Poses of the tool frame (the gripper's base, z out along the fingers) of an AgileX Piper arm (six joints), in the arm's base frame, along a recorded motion.
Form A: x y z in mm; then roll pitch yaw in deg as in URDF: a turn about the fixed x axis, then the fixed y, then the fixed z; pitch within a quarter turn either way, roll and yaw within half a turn.
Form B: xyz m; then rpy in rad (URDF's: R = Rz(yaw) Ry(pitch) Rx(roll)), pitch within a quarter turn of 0, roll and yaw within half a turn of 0. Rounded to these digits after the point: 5 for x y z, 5 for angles.
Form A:
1: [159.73 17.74 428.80 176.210 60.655 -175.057]
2: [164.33 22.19 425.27 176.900 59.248 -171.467]
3: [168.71 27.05 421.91 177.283 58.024 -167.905]
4: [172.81 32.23 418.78 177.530 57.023 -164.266]
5: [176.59 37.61 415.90 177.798 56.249 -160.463]
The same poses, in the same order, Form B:
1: [0.15973 0.01774 0.42880 3.07544 1.05863 -3.05532]
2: [0.16433 0.02219 0.42527 3.08749 1.03407 -2.99266]
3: [0.16871 0.02705 0.42191 3.09417 1.01271 -2.93050]
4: [0.17281 0.03223 0.41878 3.09848 0.99524 -2.86698]
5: [0.17659 0.03761 0.41590 3.10316 0.98173 -2.80061]
